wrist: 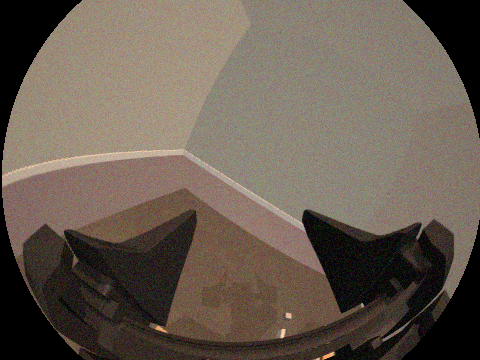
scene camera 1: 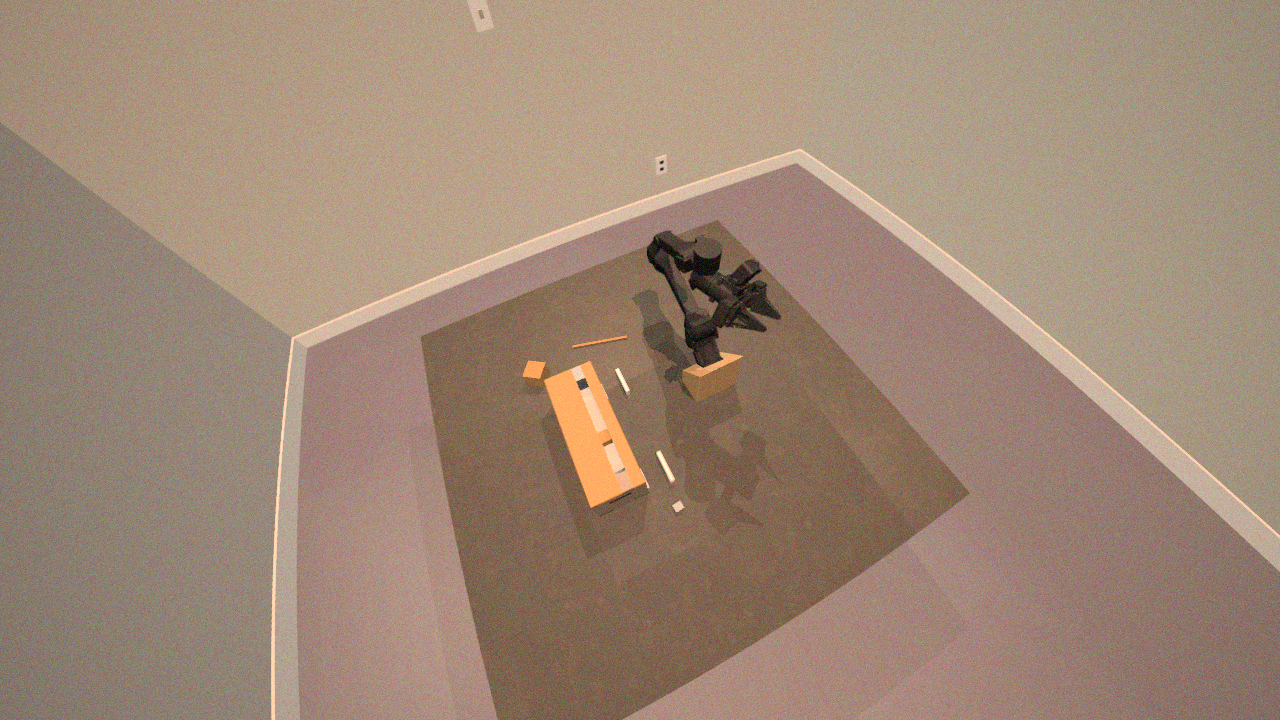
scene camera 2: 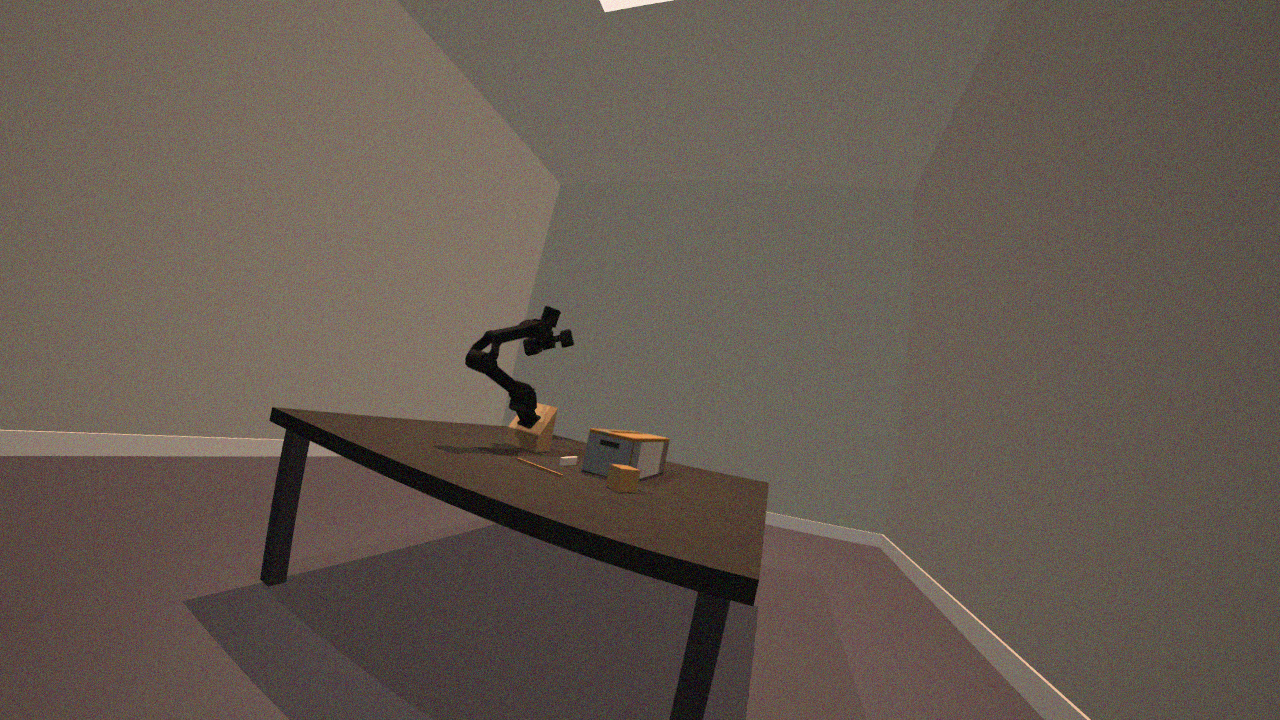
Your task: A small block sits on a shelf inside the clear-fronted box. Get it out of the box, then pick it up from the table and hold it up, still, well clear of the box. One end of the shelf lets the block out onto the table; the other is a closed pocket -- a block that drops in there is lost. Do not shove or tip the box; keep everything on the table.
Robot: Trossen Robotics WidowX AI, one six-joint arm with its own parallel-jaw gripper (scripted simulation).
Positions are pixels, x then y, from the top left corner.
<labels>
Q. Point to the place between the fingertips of my gripper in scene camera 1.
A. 773, 324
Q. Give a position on a long orange box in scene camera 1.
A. At 610, 476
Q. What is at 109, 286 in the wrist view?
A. My gripper.
</labels>
